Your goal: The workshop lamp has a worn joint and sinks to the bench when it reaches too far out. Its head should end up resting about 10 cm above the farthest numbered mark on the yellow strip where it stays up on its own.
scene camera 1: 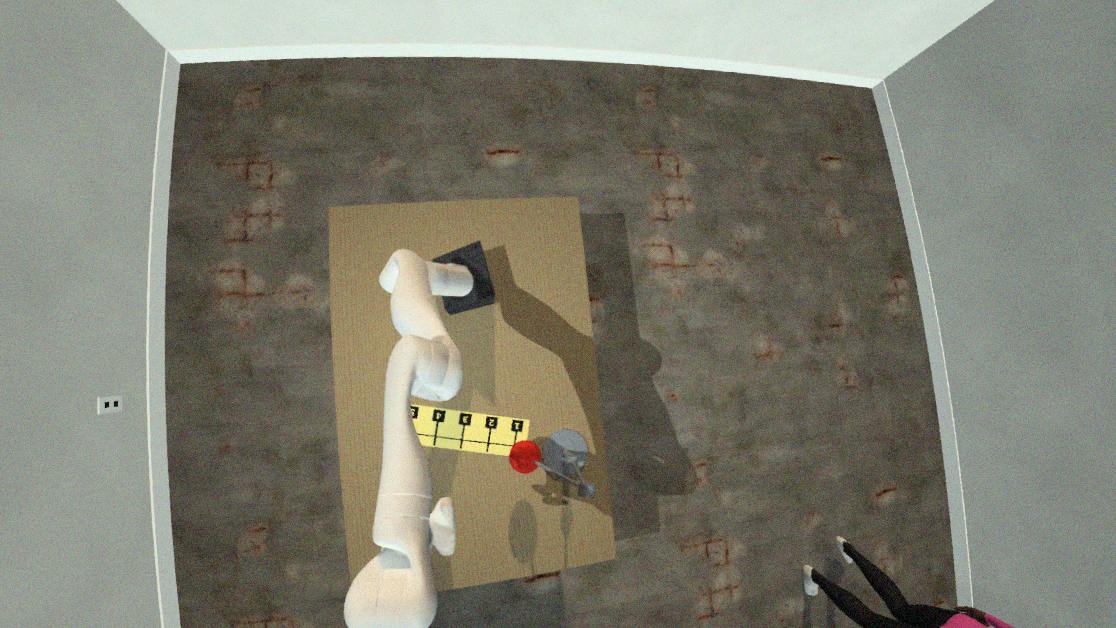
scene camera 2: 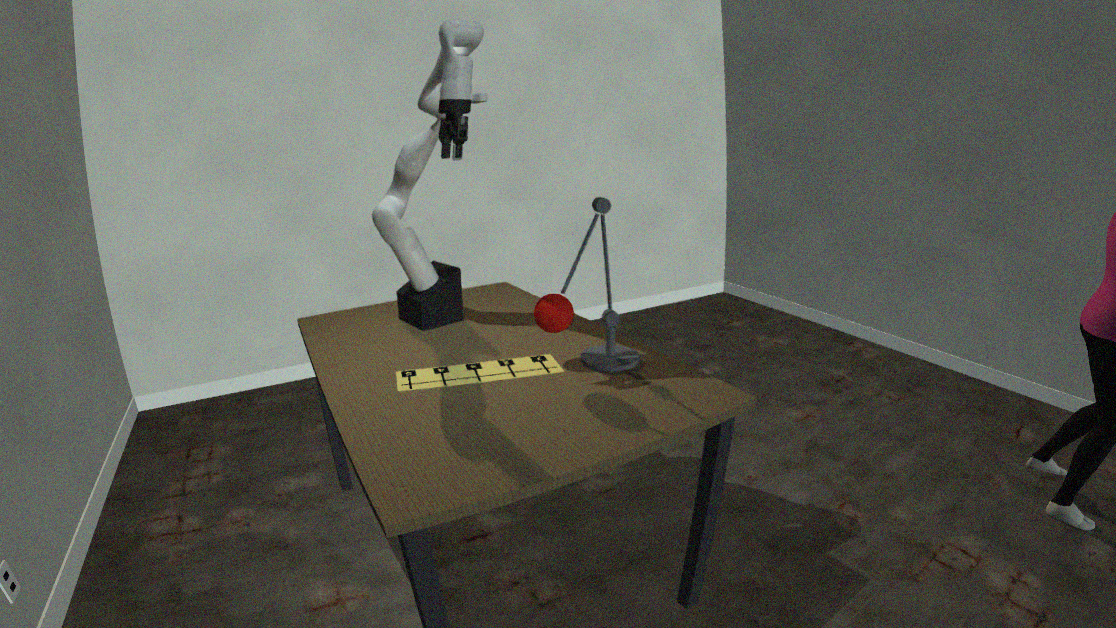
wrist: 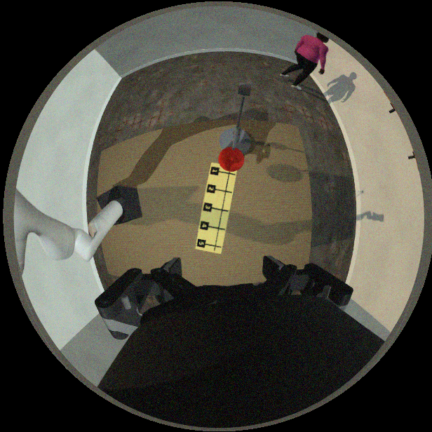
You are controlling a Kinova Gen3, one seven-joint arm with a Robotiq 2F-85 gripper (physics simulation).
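Places are measured from the arm's base along level axes (x right, y up, z back), in millimetres.
Where they show: gripper, fingertip midpoint: (scene camera 2: 451,159); arm's base at its link origin: (scene camera 1: 460,282) (scene camera 2: 426,282).
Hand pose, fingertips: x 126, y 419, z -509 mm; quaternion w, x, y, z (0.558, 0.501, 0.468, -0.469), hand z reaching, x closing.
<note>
Things, the pixels of their centre, and the offset from my fingertips. "spot": a spot on its surface instead. Level surfaces: height alone.
- red ball at a spot on its surface: (scene camera 2: 553,313) spot: dx -211, dy -391, dz -104 mm
- lamp's grey base at a spot on its surface: (scene camera 2: 611,360) spot: dx -365, dy -540, dz -146 mm
- wooden table at its surface level: dy -553 mm
The lamp's head, a red ball (scene camera 1: 525,456) (scene camera 2: 553,313) (wrist: 231,159), hangs in the air near the mark 1 end of the yellow strip (scene camera 1: 476,445) (scene camera 2: 460,381) (wrist: 218,200). The strip's numbers run from 1 by the lamp to 5 at the far end; in scene camera 1 the arm partly covers mark 5. The lamp's grey base (scene camera 1: 563,446) (scene camera 2: 611,360) (wrist: 231,139) stands beyond mark 1, and its two thin rods meet at a high elbow (scene camera 2: 600,205) (wrist: 244,89). My gripper (scene camera 2: 451,158) (wrist: 222,266) is open and empty, high above the table and well apart from the lamp. In scene camera 1 the arm hides it.
The wooden table (scene camera 1: 546,312) (scene camera 2: 499,453) (wrist: 150,165) carries my arm's dark mount (scene camera 1: 482,269) (scene camera 2: 430,306) (wrist: 131,205). The lamp stands near one table edge. A person in a pink top (scene camera 1: 967,620) (scene camera 2: 1109,289) (wrist: 311,49) is on the floor beyond the lamp's side.
</note>
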